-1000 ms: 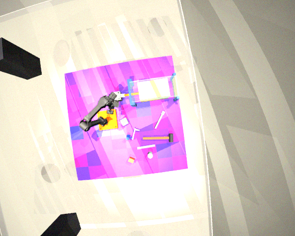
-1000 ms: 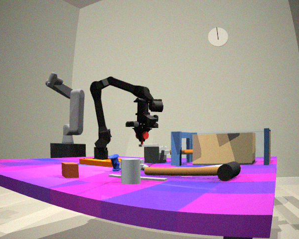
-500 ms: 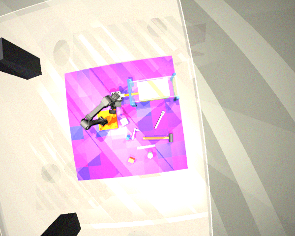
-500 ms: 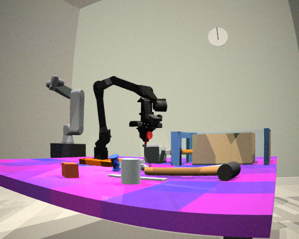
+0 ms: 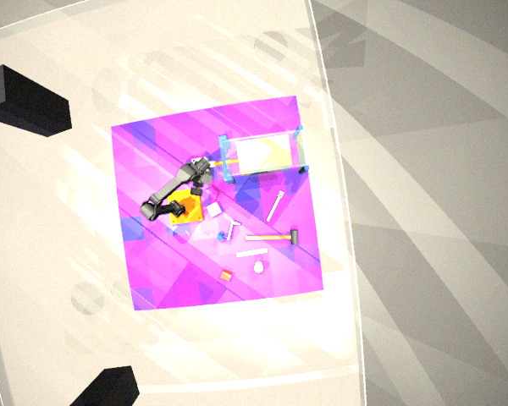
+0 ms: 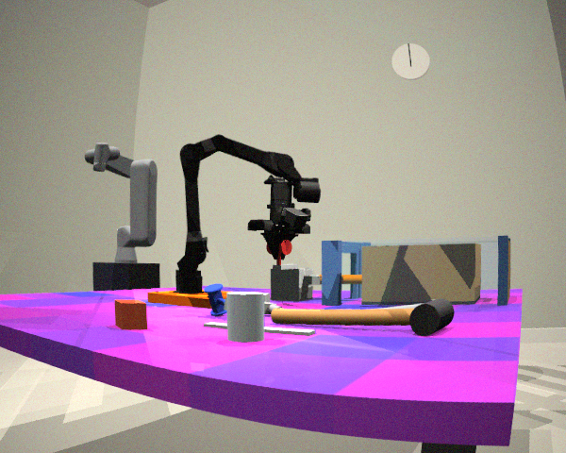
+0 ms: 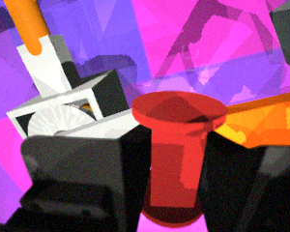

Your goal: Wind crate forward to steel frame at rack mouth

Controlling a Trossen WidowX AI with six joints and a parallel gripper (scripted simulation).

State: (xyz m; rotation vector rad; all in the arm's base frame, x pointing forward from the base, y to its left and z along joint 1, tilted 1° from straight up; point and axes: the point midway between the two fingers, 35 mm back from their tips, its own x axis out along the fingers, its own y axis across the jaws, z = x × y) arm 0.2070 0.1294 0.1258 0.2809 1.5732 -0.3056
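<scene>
Now: the red-knobbed winch handle 40 mm to the left of my gripper tip and 10 mm below it. The rest, counted from my gripper tip: hand winch 20 mm behind, 90 mm to the left, 80 mm below; then red knob 20 mm above; then blue frame 160 mm ahead, 80 mm to the left, 10 mm below.
</scene>
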